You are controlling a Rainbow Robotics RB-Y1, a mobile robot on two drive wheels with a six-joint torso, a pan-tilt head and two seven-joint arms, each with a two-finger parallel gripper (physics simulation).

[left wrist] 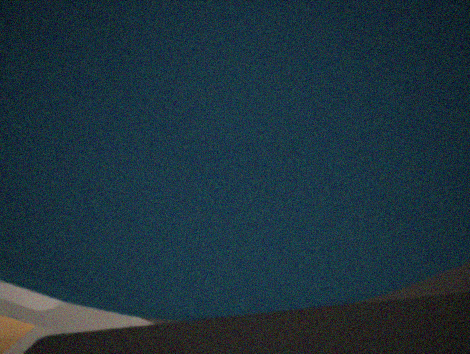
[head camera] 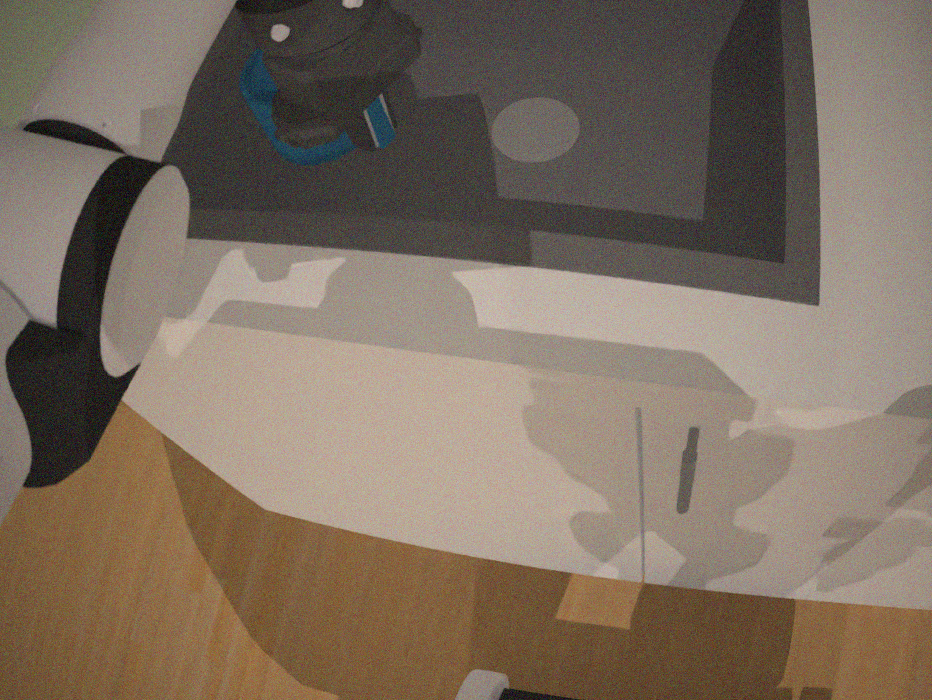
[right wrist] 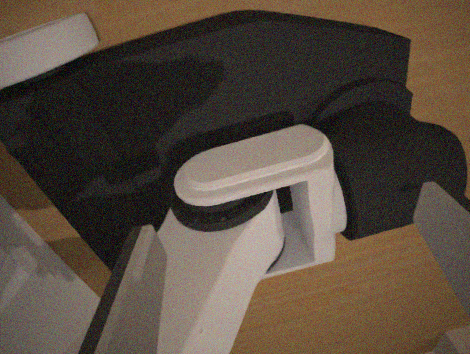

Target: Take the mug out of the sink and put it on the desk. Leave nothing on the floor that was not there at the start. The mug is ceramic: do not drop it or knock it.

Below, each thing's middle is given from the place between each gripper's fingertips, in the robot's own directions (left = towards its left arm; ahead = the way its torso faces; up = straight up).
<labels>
I see my left gripper 3 cm short of the blue mug (head camera: pixel 257 87), 5 cm to the right of it and 2 cm below it.
Right now my right hand is 720 mm short of the blue mug, 540 mm to the right of it and 410 mm below it.
</labels>
